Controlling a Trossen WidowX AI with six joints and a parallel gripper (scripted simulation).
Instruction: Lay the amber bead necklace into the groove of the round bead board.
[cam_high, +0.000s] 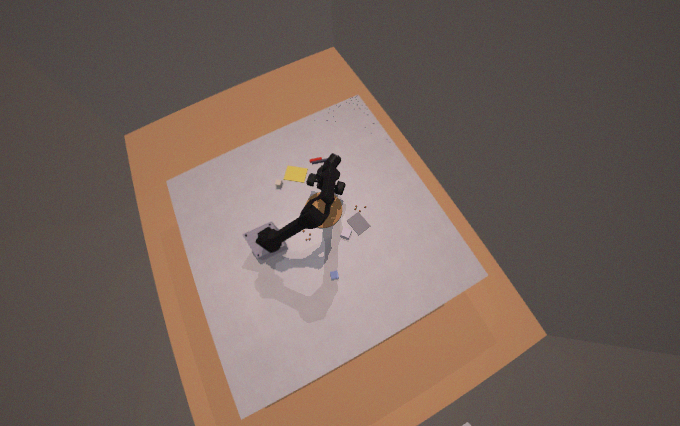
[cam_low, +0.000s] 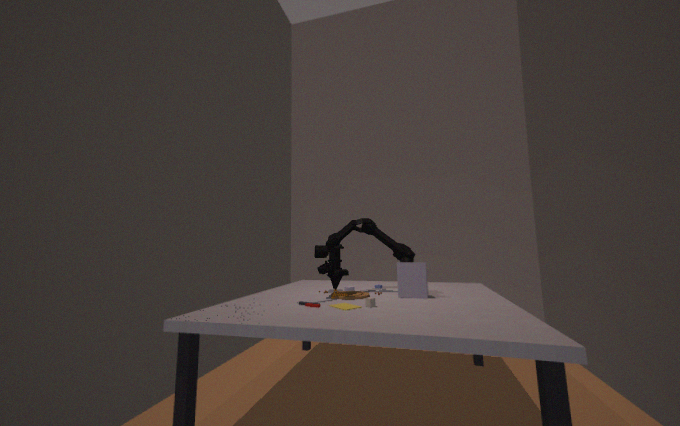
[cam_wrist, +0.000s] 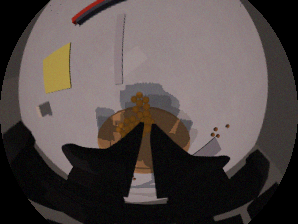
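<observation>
Now: gripper tip 60 mm past the round bead board, 60 mm to the left of it and 40 mm above it. Round my gripper tip: thin grey bar: 40 mm ahead, 110 mm to the left, 40 mm below; then yellow pad: 90 mm behind, 200 mm to the left, 40 mm below; then red-handled tool: 60 mm ahead, 210 mm to the left, 40 mm below.
</observation>
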